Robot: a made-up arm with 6 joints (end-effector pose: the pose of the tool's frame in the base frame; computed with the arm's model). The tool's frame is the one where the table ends. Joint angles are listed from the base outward.
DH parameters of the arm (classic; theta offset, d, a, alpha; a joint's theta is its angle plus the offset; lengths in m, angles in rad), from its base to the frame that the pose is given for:
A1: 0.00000 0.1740 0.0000 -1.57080
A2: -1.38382 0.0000 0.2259 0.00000
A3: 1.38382 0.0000 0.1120 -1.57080
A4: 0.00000 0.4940 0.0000 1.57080
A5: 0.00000 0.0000 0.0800 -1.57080
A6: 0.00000 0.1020 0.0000 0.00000
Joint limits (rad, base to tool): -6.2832..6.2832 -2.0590..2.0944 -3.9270..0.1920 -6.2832..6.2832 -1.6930..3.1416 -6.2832..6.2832
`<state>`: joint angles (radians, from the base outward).
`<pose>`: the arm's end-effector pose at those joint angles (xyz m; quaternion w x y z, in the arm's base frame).
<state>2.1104 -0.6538 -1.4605 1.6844 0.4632 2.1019</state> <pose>-0.1697 0.3337 0.7902 0.0553 -0.4524 0.2057 0.8660</pose>
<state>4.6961 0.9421 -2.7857 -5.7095 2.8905 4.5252</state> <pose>0.0461 -0.5979 0.4071 0.4569 -0.8104 -0.2724 -0.2455</pose>
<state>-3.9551 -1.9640 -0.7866 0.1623 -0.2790 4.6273</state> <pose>0.1519 -0.1360 0.7369 0.4005 -0.0015 -0.0618 -0.9142</pose>
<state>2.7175 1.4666 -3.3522 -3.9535 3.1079 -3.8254</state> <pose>-0.5244 0.1704 0.4386 0.5888 0.2256 0.7699 -0.0978</pose>
